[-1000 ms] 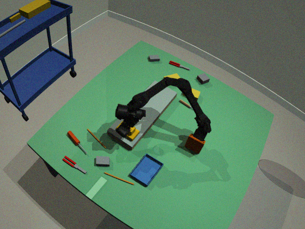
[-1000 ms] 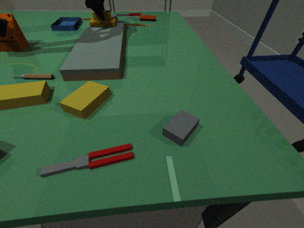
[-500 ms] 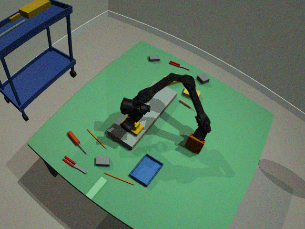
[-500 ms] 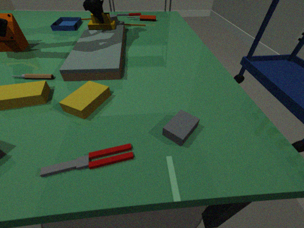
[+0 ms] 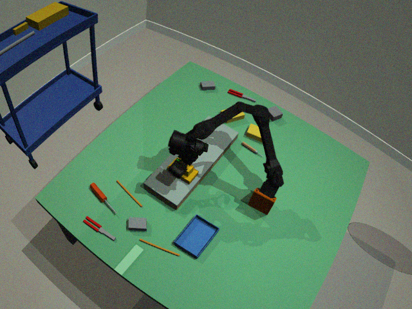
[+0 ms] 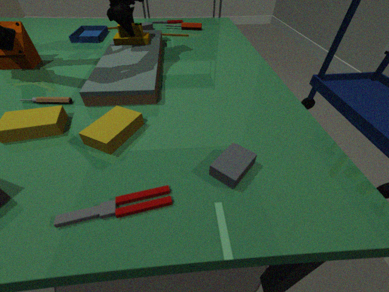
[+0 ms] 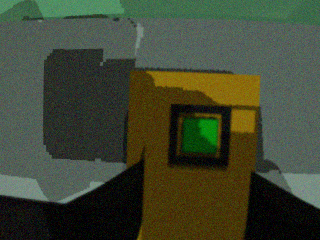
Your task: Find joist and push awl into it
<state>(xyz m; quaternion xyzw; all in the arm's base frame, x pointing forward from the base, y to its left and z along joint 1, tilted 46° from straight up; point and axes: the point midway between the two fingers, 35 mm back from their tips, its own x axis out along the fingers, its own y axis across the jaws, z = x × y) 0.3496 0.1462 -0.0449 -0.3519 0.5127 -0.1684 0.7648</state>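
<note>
Right now the blue tray is 25 cm behind my gripper tip, 19 cm to the left of it and 5 cm below it. Round my gripper tip: awl: 17 cm behind, 36 cm to the right, 6 cm below; then yellow stud finder: 1 cm ahead, 2 cm above.
</note>
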